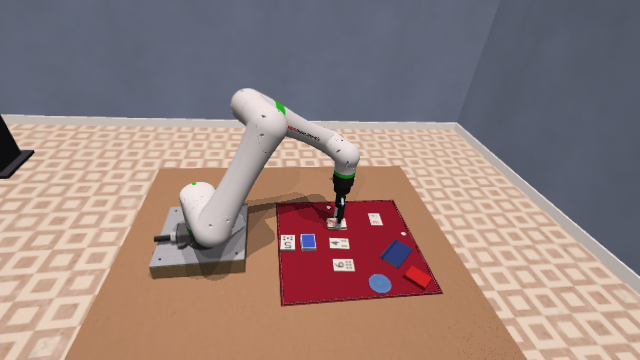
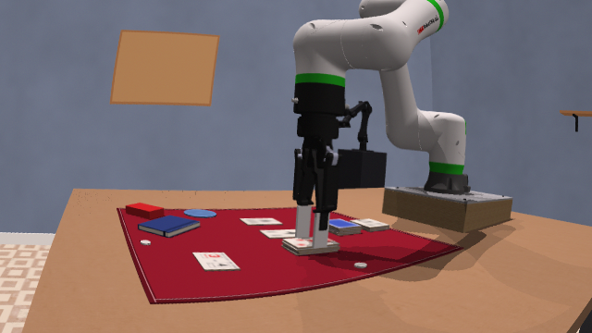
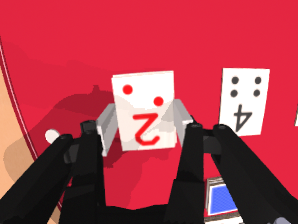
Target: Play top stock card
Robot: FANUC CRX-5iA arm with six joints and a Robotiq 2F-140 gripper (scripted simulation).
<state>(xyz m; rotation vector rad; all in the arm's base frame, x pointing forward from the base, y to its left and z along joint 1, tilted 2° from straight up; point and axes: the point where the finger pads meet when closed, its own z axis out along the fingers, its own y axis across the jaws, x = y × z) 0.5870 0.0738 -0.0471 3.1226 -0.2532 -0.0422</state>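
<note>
My gripper is now 12 cm to the left of the red card cloth, 6 cm above it and 2 cm short of it. From my hand the other things lie so: blue book (22 cm to the right, 22 cm ahead, 4 cm below).
</note>
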